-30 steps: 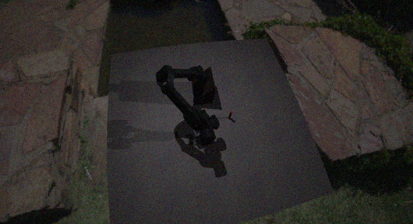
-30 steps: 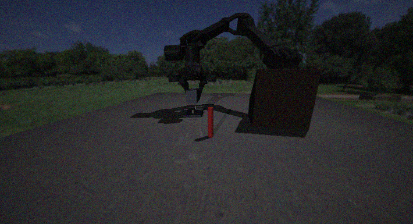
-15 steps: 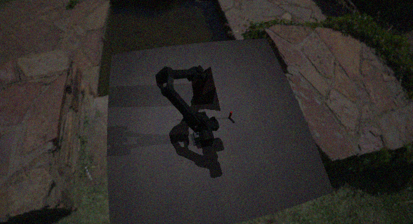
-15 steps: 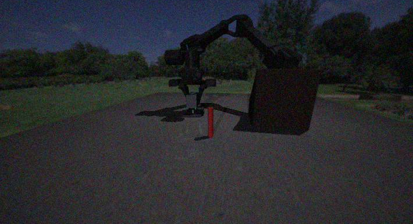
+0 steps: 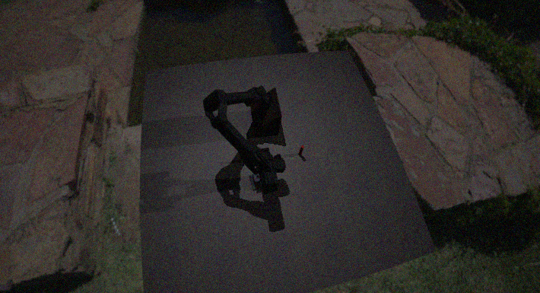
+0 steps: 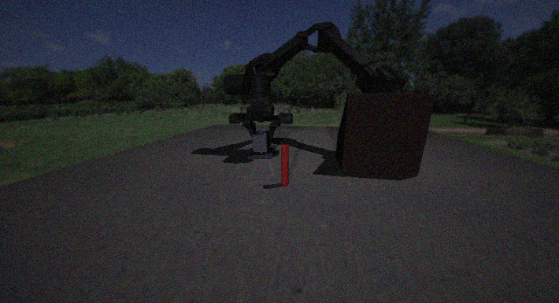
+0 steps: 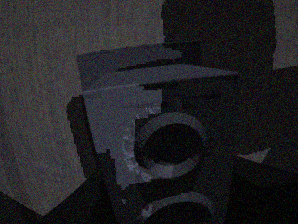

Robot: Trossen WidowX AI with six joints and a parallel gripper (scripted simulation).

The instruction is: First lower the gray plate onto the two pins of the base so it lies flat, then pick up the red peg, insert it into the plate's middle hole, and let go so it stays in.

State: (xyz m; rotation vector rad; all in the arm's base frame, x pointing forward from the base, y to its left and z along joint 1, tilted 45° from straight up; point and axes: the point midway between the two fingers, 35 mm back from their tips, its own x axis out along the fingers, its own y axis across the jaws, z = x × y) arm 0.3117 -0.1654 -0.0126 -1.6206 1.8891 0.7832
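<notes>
My gripper tip is now 30 mm below the gray plate. The rest, counted from my gripper tip: base 10 mm below; red peg 80 mm behind, 210 mm to the left, 20 mm above.
</notes>
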